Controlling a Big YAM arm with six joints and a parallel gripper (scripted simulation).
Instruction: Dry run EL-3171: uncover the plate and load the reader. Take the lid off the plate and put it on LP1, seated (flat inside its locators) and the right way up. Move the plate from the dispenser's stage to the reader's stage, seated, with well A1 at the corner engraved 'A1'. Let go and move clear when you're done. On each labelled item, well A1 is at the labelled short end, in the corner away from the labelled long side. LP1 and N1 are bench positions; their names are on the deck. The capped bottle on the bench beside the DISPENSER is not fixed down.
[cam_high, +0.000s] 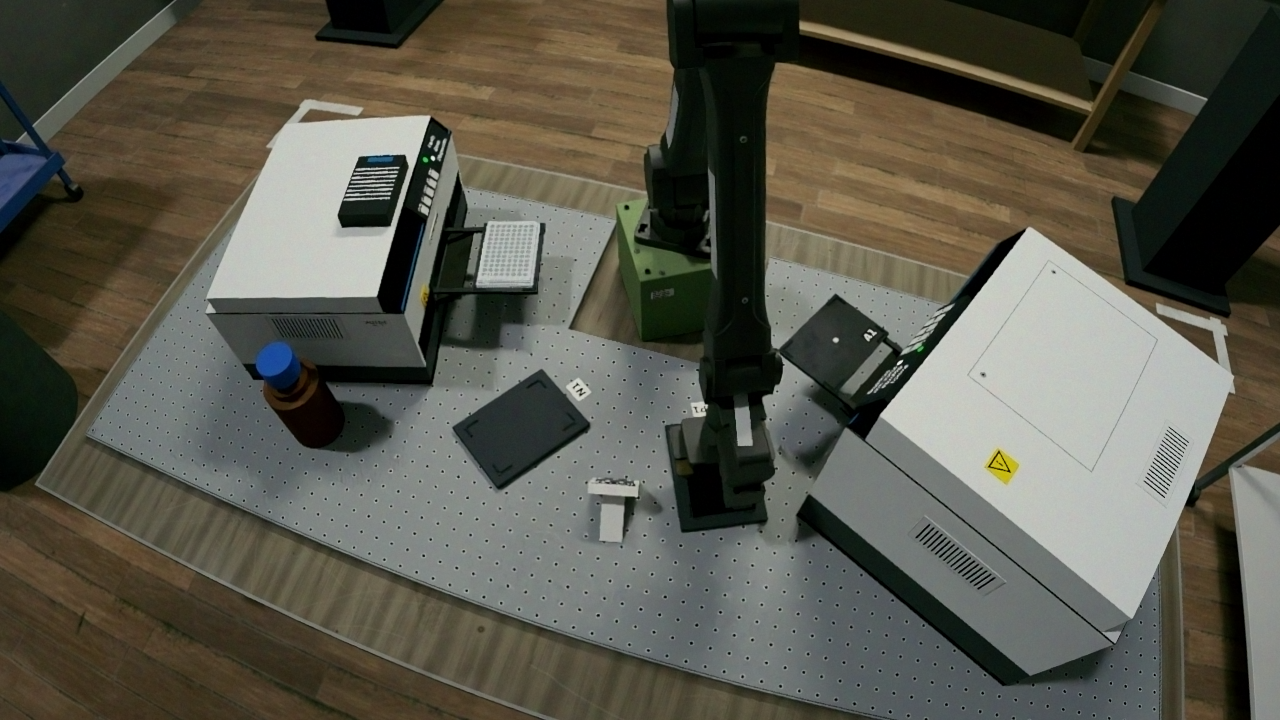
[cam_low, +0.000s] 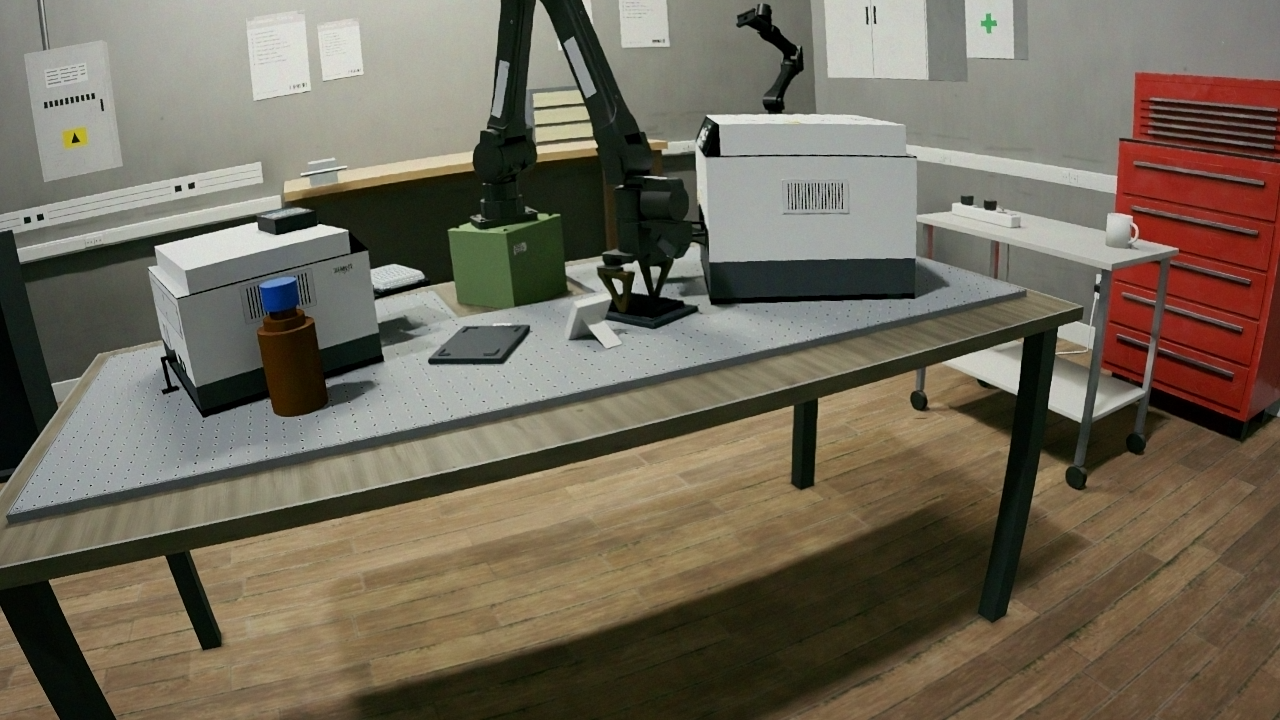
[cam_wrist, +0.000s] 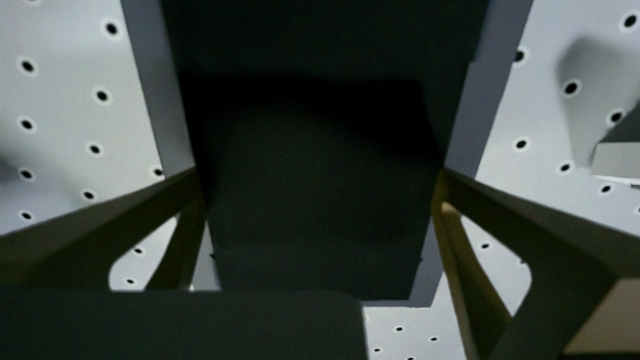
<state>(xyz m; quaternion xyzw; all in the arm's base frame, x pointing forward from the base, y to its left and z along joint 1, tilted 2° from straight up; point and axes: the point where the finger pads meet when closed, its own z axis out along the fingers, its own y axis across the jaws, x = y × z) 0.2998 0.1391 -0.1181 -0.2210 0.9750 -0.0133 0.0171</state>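
My gripper is now 10 mm above the dark lid. The rest, counted from my hand: well plate 390 mm to the right, 220 mm behind, 70 mm above; then LP1 pad 20 mm below; then N1 nest 290 mm to the right, 20 mm below, 20 mm ahead.
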